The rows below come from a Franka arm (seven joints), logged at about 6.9 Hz.
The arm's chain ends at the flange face. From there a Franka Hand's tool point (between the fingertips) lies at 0.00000 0.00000 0.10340 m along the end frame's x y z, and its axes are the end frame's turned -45 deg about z.
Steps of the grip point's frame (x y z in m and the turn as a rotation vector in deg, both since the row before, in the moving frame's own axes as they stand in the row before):
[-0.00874, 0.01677, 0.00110, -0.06, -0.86, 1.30]
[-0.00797, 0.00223, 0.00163, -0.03, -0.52, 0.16]
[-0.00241, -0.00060, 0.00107, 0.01, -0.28, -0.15]
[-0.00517, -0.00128, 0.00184, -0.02, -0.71, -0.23]
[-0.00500, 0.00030, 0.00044, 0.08, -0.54, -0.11]
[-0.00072, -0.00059, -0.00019, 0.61, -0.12, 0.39]
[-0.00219, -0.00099, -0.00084, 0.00, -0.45, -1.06]
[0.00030, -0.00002, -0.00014, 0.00, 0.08, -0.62]
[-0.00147, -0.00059, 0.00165, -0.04, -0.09, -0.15]
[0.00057, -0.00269, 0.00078, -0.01, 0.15, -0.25]
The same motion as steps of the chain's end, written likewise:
[0.00671, 0.01688, 0.00111, -0.65, -0.57, 1.30]
[-0.00343, 0.00651, 0.00163, -0.39, -0.35, 0.16]
[-0.00176, 0.00093, 0.00107, -0.19, -0.21, -0.15]
[-0.00368, 0.00182, 0.00185, -0.52, -0.49, -0.23]
[-0.00253, 0.00316, 0.00044, -0.33, -0.44, -0.11]
[0.00000, 0.00072, -0.00018, 0.35, -0.52, 0.39]
[-0.00168, 0.00027, -0.00084, -0.32, -0.32, -1.06]
[0.00010, -0.00012, -0.00014, 0.06, 0.06, -0.62]
[-0.00139, 0.00046, 0.00165, -0.09, -0.04, -0.15]
[-0.00170, -0.00213, 0.00078, 0.10, 0.11, -0.25]

